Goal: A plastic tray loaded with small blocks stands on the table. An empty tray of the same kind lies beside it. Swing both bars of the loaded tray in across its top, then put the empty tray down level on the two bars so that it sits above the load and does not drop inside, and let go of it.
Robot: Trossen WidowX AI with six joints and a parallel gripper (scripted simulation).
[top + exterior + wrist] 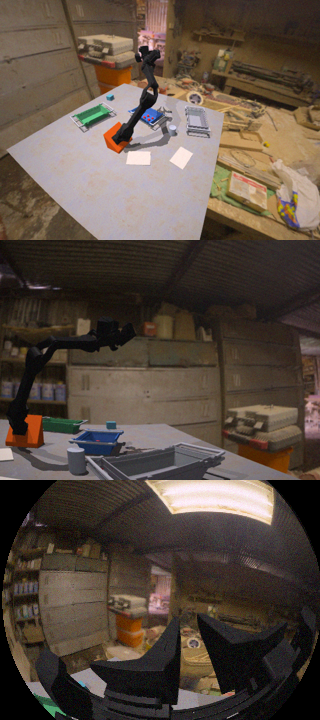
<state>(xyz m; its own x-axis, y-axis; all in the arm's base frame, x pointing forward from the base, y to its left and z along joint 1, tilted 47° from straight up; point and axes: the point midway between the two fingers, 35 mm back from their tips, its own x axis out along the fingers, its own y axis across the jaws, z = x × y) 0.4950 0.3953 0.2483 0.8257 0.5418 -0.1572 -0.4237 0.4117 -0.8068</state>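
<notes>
My gripper tip is 47 cm above the green tray, 43 cm past it and 28 cm to the right of it. The rest, counted from my gripper tip: teal block 50 cm below, 41 cm to the left, 12 cm behind; red block 51 cm below, 36 cm to the right, 16 cm behind; grey cylinder 48 cm below, 38 cm to the right, 23 cm behind.
</notes>
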